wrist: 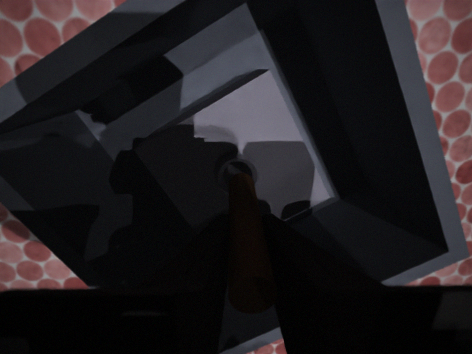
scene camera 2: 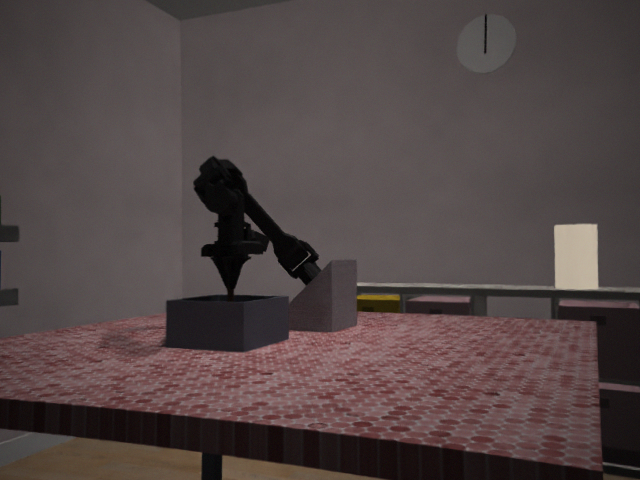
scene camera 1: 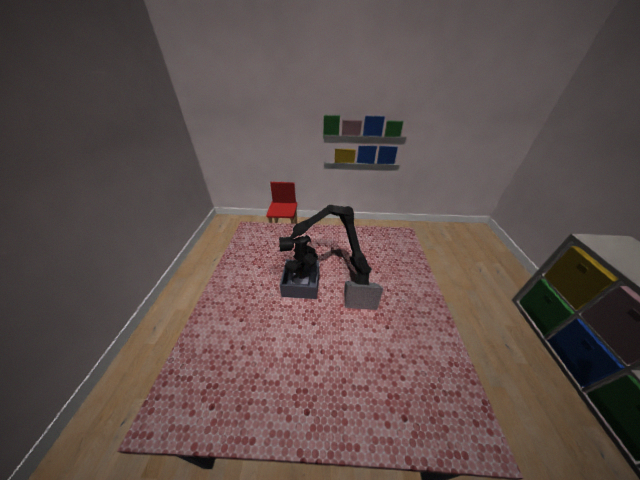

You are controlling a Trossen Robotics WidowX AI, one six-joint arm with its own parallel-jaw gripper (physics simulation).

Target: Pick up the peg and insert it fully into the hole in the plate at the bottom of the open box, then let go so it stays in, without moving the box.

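Frame: origin at the arm's base, x ahead, y left, z up, level; millimetres.
Seen in the pictures: gripper, fingertip midpoint: point(wrist: 245, 224) point(scene camera 2: 230, 288) point(scene camera 1: 300, 270); arm's base, link origin: point(scene camera 2: 319, 284) point(scene camera 1: 362, 283).
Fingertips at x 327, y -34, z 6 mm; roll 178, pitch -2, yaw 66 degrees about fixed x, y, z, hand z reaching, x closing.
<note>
Offsets run from my fingertips to a thing's middle. Level surfaces: height alone.
The brown peg {0 mm ahead, 0 mm left, 2 mm down} point(scene camera 2: 230, 297) point(wrist: 246, 245) is held between the fingers of my gripper point(scene camera 2: 230, 292) point(scene camera 1: 302, 274), which is shut on it. The peg points down into the open grey box {2 mm ahead, 0 mm left, 69 mm down} point(scene camera 1: 299, 290) point(scene camera 2: 206, 322) point(wrist: 424, 125). In the wrist view the pale plate {2 mm ahead, 0 mm left, 84 mm down} point(wrist: 250, 115) lies at the box's bottom, partly in shadow. The peg's far end overlaps the lower part of the plate's round hole point(wrist: 241, 164); dark opening shows beyond the tip. I cannot tell whether the tip is inside the hole. In scene camera 2 the front wall hides the peg's lower part.
The box stands on the red-patterned table {118 mm down} point(scene camera 1: 310, 372) point(scene camera 2: 387, 382). The arm's grey wedge-shaped base block point(scene camera 1: 362, 295) point(scene camera 2: 341, 297) stands to the right of the box. The box walls surround the fingertips closely. A red chair point(scene camera 1: 282, 201) stands behind the table.
</note>
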